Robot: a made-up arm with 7 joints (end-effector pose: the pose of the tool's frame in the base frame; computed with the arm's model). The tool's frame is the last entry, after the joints.
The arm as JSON. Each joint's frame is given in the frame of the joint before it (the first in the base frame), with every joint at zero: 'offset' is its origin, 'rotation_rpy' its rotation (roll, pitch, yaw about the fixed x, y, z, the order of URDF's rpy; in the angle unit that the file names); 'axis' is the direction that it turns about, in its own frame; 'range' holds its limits. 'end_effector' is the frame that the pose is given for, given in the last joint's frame.
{
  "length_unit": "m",
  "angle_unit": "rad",
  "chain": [
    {
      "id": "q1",
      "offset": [
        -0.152,
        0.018,
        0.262
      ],
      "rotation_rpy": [
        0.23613,
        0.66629,
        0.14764
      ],
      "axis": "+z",
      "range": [
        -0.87,
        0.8
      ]
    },
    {
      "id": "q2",
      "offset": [
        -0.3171,
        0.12,
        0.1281
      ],
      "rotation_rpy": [
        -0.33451,
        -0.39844,
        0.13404
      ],
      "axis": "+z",
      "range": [
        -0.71,
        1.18
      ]
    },
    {
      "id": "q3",
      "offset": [
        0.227,
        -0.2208,
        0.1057
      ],
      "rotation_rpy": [
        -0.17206,
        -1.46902,
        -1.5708
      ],
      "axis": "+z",
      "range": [
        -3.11,
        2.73
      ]
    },
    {
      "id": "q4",
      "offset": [
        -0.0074,
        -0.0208,
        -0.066
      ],
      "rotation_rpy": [
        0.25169,
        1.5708,
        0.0
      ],
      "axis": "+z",
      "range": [
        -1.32,
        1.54
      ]
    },
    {
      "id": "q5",
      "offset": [
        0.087,
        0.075,
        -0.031
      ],
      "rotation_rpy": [
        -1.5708,
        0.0,
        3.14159
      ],
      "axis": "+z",
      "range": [
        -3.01,
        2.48
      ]
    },
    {
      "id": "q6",
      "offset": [
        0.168,
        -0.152,
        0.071
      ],
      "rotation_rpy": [
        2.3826,
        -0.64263,
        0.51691
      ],
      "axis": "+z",
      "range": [
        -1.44,
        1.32
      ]
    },
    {
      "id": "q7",
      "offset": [
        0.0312,
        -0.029,
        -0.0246
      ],
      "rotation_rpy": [
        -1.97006,
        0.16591,
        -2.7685
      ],
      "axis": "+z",
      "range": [
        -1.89,
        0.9
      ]
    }
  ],
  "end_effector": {
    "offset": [
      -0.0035,
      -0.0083,
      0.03
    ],
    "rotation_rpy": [
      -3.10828,
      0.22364,
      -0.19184
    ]
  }
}
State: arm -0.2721 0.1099 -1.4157 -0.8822 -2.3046 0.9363 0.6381
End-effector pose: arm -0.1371 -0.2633 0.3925 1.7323 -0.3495 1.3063
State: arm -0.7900 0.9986 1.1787 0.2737 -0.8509 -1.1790 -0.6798
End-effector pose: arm 0.3072 0.1339 0.4471 -0.4127 0.6558 -0.1700
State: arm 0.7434 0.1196 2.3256 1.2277 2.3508 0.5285 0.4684
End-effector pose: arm -0.0802 -0.4186 0.5339 -0.1304 -0.2814 1.5037
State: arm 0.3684 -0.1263 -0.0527 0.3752 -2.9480 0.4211 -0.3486
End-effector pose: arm 0.0842 -0.4888 0.4677 -2.7270 -1.0097 -0.3644
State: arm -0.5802 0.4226 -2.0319 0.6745 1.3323 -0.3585 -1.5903
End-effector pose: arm 0.2319 0.0273 0.6095 -2.6153 -1.3114 -0.2788
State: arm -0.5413 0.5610 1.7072 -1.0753 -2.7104 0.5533 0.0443
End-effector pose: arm 0.1560 -0.0061 0.8927 1.3334 -0.1256 -1.9222
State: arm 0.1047 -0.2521 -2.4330 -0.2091 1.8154 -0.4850 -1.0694
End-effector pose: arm 0.0474 -0.3111 0.7878 -1.5021 -1.1908 -2.1198
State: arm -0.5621 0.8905 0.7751 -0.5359 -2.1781 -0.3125 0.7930
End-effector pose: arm 0.1918 -0.0608 0.6707 0.5837 1.2445 -2.3843
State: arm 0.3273 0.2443 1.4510 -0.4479 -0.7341 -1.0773 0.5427
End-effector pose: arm 0.1692 -0.1223 0.6223 -1.0587 -0.1117 -1.2576
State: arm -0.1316 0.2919 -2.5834 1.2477 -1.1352 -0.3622 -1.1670
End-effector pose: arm -0.1054 -0.1027 0.5321 -0.8731 -1.8591 1.9109
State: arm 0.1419 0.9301 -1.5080 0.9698 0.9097 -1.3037 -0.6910
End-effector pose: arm -0.0140 0.2449 0.5711 0.0050 2.8256 0.6584
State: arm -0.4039 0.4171 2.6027 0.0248 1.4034 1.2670 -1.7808
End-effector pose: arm 0.0537 0.1092 0.8042 -0.9155 -2.4494 0.2046
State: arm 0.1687 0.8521 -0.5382 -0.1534 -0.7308 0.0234 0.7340
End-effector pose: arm -0.0064 0.0102 0.6951 0.9827 0.4804 -0.4553
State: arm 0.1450 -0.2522 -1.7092 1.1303 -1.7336 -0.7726 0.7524
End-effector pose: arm -0.2067 -0.2808 0.7866 0.9708 -0.7238 -0.4159
